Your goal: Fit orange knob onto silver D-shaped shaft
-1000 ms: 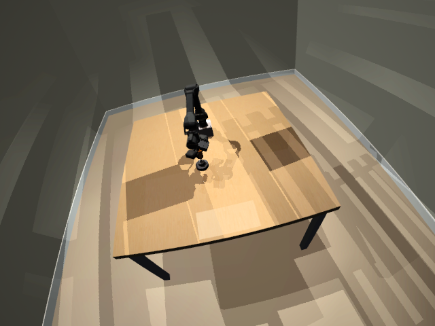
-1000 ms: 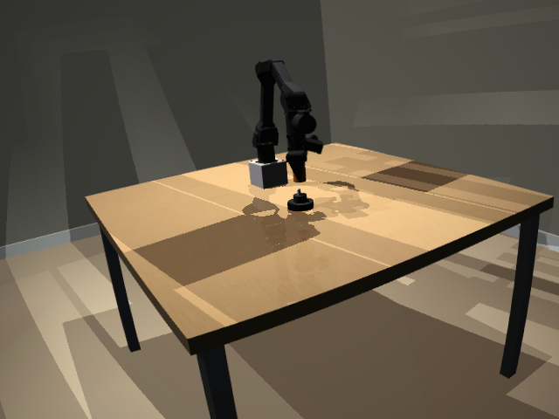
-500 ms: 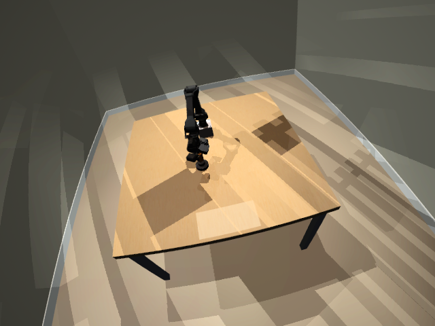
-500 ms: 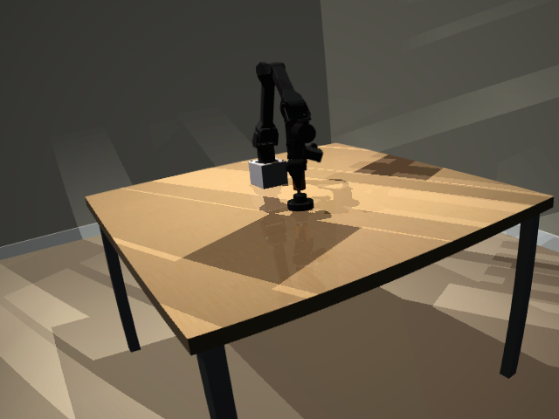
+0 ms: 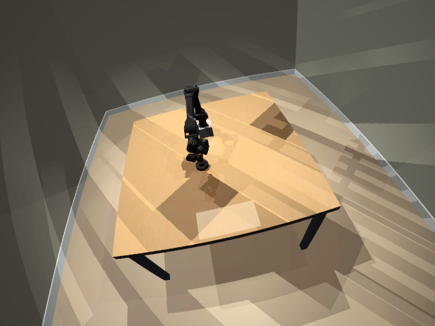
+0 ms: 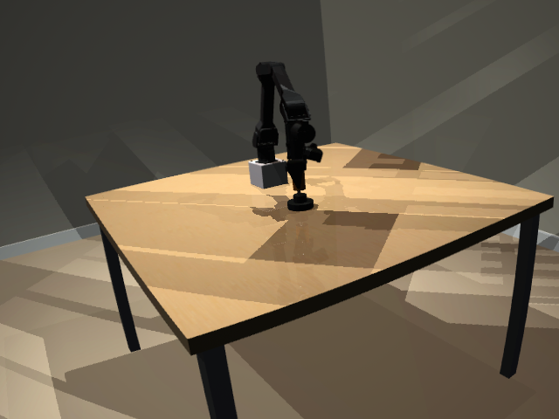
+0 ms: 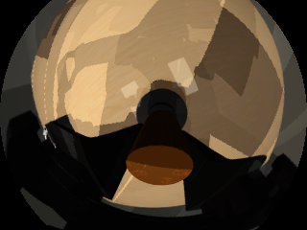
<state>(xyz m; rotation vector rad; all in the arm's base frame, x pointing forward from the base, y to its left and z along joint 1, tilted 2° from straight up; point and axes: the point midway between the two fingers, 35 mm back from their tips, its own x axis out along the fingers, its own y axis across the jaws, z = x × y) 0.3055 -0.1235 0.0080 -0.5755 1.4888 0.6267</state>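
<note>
Right now the orange knob is 30 mm above my gripper tip. From my gripper tip the other things lie so: round pedestal (40 mm below).
</note>
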